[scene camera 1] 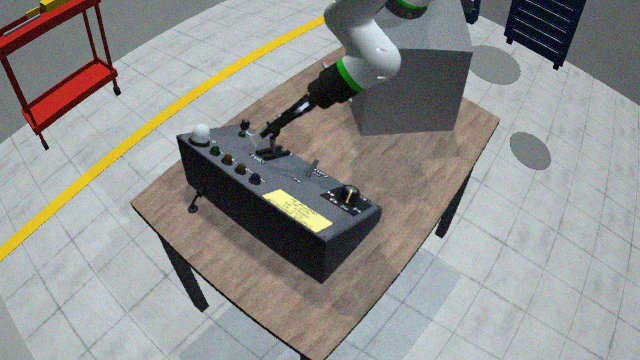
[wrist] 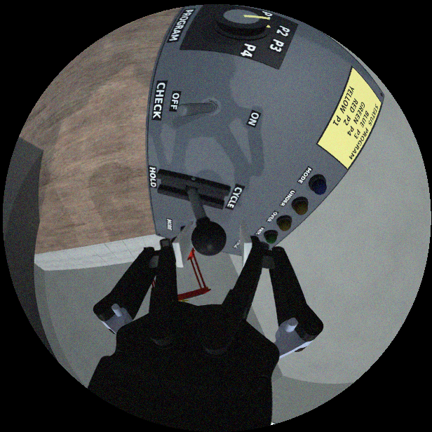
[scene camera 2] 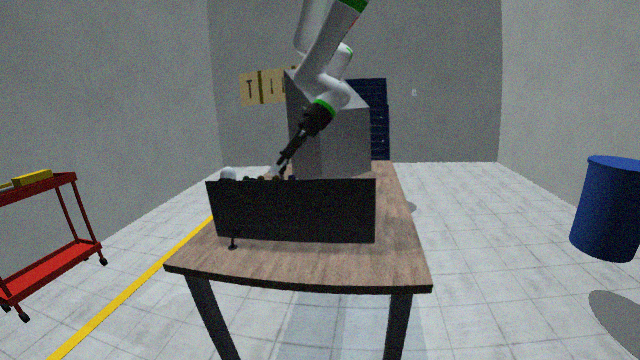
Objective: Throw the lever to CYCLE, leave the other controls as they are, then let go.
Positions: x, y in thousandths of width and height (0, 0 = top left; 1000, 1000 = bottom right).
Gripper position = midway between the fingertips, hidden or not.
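There's a lever (wrist: 483, 552) here, and you'd see my gripper (wrist: 501, 534) in that same wrist view. My gripper is also there in the scene cameras, at (scene camera 1: 404, 382) for the gripper and again for the gripper (scene camera 2: 424, 488).
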